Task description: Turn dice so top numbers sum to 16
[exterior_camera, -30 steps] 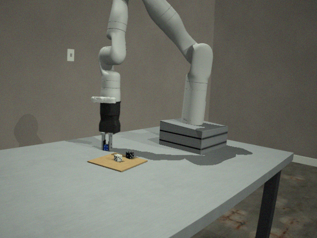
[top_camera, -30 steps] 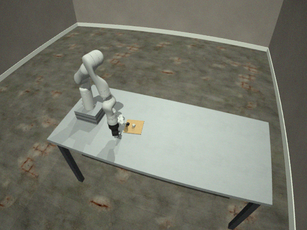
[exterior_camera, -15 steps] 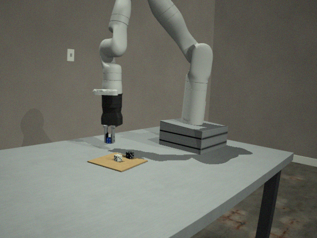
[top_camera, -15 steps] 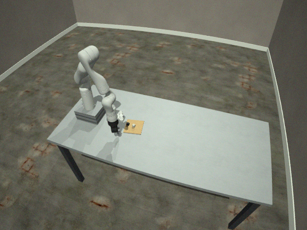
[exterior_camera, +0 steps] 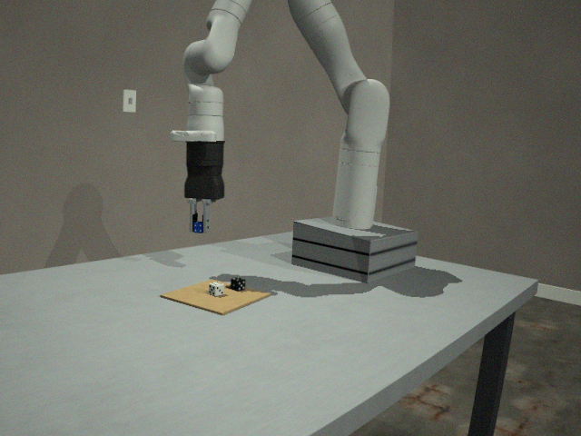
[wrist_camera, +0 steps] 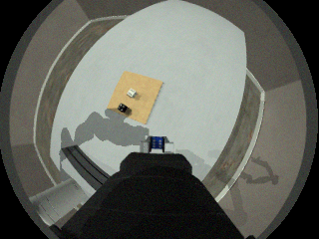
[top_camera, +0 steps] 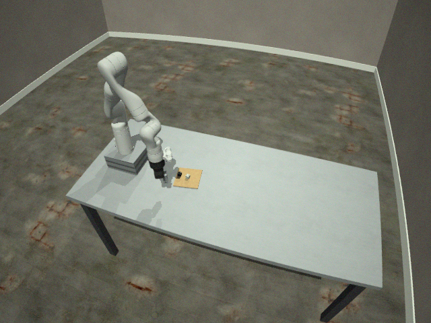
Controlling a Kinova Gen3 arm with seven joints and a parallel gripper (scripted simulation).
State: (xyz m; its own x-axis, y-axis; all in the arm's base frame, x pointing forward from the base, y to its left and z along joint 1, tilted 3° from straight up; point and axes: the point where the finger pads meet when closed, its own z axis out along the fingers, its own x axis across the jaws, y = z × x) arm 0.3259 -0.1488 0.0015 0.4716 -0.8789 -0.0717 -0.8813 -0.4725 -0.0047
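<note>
Now: the white die 13 cm to the left of my hand, 9 cm below it and 7 cm ahead of it. The rest, counted from my hand: tan mat (13 cm to the left, 11 cm below, 7 cm ahead); then blue die (1 cm below); then black die (13 cm to the left, 9 cm below, 2 cm ahead).
</note>
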